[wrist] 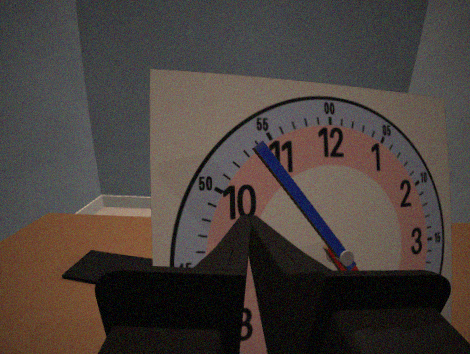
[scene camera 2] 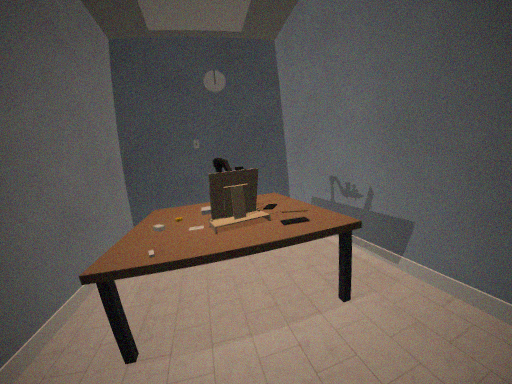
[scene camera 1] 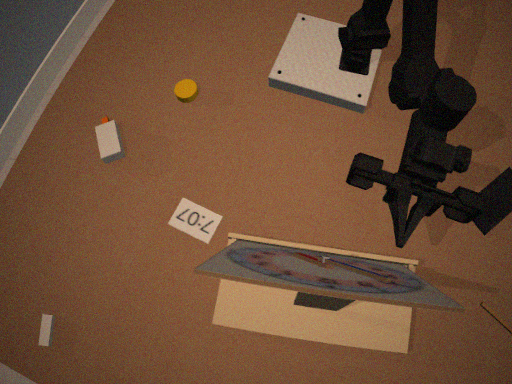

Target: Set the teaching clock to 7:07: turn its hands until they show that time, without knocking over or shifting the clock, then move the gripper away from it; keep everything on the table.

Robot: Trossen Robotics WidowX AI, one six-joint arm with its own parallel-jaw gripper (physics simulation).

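Places are measured from the arm's base along level axes (x ahead, y left, z up), in metres.
Where they show: gripper, fingertip midpoint: (wrist: 247, 222) (scene camera 1: 399, 246); arm's base at its link origin: (scene camera 1: 354, 61).
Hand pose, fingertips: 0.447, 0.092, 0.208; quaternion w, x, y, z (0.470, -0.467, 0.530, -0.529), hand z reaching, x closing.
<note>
Things, the pixels of their top centre, and the offset from my fingertips, as dx, dy, dz.
- card at its top centre: (scene camera 1: 195, 220) (scene camera 2: 196, 228) -0.032, -0.333, -0.234
- yellow disc at its top centre: (scene camera 1: 185, 88) (scene camera 2: 178, 218) -0.305, -0.437, -0.216
- white box at its top centre: (scene camera 1: 106, 134) (scene camera 2: 157, 225) -0.159, -0.567, -0.207
- small white block at its top centre: (scene camera 1: 45, 330) (scene camera 2: 151, 252) +0.253, -0.557, -0.223
- black flat piece at its top centre: (scene camera 1: 498, 199) (scene camera 2: 270, 206) -0.205, +0.250, -0.227
- thin stick at its top centre: (scene camera 2: 294, 210) +0.054, +0.307, -0.228
- black slab at its top centre: (wrist: 113, 267) (scene camera 2: 294, 220) +0.234, +0.192, -0.227
The teaching clock (scene camera 1: 280, 260) (scene camera 2: 218, 197) (wrist: 360, 210) stands upright on its wooden stand, its face toward the arm. Its long blue hand (scene camera 1: 357, 267) (wrist: 300, 195) points just short of the 55 mark, beside the 11. Its short red hand (scene camera 1: 306, 256) (wrist: 334, 257) is mostly hidden behind the fingers in the wrist view; it points roughly opposite the blue one. My gripper (scene camera 1: 400, 245) (wrist: 247, 222) is shut and empty, in front of the face, its tips over the 10 in the wrist view and apart from the blue hand. A card (scene camera 1: 195, 220) (scene camera 2: 196, 228) reading 7:07 lies beside the clock.
A yellow disc (scene camera 1: 186, 89) (scene camera 2: 178, 219), a white box (scene camera 1: 109, 140) (scene camera 2: 158, 227) and a small white block (scene camera 1: 46, 330) (scene camera 2: 151, 253) lie to one side. A black flat piece (scene camera 1: 500, 200) (scene camera 2: 270, 206) (wrist: 100, 265), a thin stick (scene camera 1: 495, 317) (scene camera 2: 295, 211) and a black slab (scene camera 2: 295, 220) lie on the other.
</note>
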